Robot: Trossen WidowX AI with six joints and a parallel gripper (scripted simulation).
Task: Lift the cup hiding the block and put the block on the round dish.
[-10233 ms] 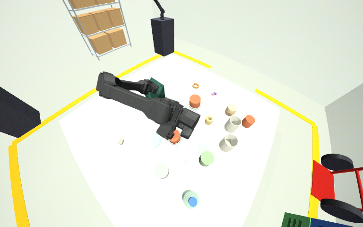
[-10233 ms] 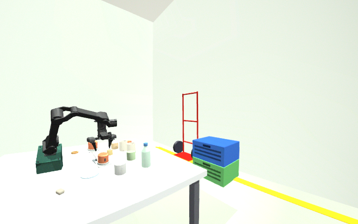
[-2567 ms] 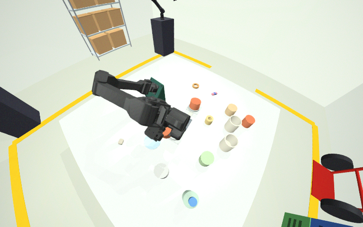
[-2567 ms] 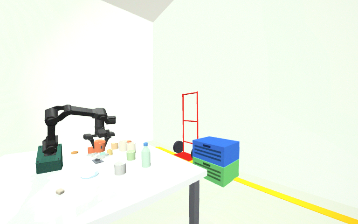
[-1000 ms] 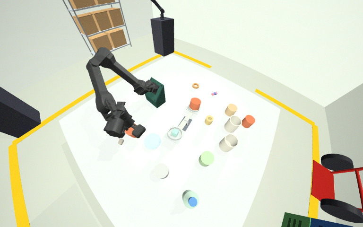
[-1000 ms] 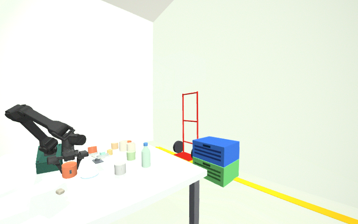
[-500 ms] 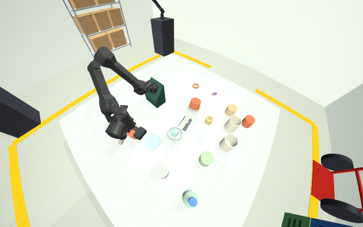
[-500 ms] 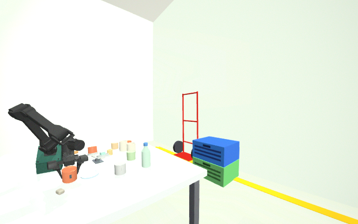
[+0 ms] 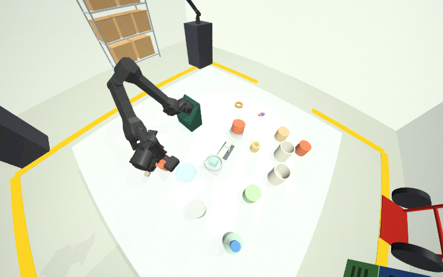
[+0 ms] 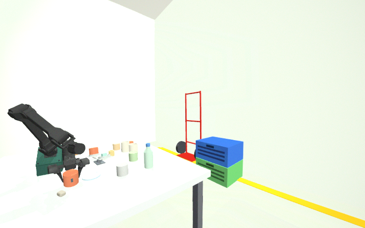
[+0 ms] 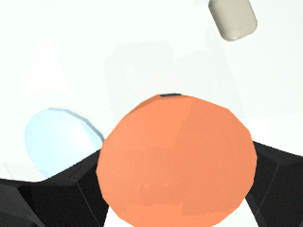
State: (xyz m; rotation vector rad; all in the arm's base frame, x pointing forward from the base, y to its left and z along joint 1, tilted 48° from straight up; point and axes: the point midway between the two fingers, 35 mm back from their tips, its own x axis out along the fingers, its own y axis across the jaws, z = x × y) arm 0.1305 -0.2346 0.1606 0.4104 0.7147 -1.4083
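My gripper tip is 100 mm short of the pale round dish, 50 mm to the right of it and 20 mm above it. From my gripper tip the other things lie so: green cup: 380 mm ahead, 180 mm to the left, 10 mm above; tan cylinder: 360 mm ahead, 570 mm to the left, 10 mm above.
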